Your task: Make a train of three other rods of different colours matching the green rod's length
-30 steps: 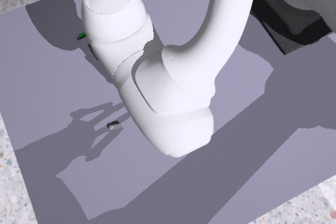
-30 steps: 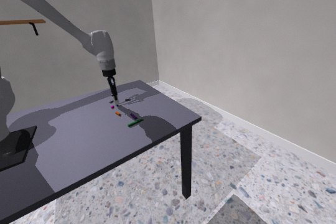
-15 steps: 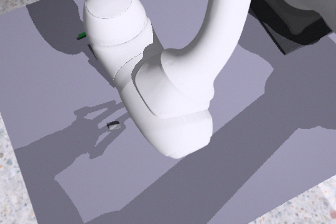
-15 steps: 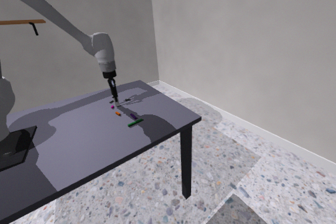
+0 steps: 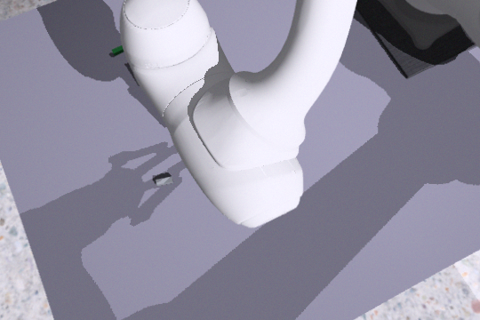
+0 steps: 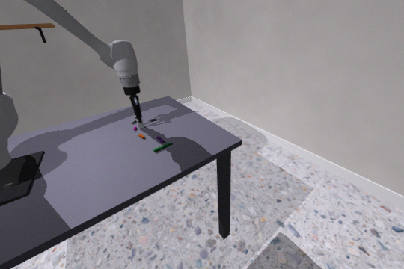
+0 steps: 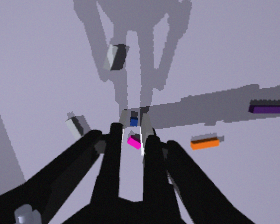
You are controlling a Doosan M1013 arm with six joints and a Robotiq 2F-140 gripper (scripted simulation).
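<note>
The blue rod is 3 cm below my hand. The rest, counted from my hand: magenta rod: 3 cm behind, 3 cm below; orange rod: 3 cm behind, 11 cm to the right, 3 cm below; purple rod: 2 cm ahead, 20 cm to the right, 3 cm below.
</note>
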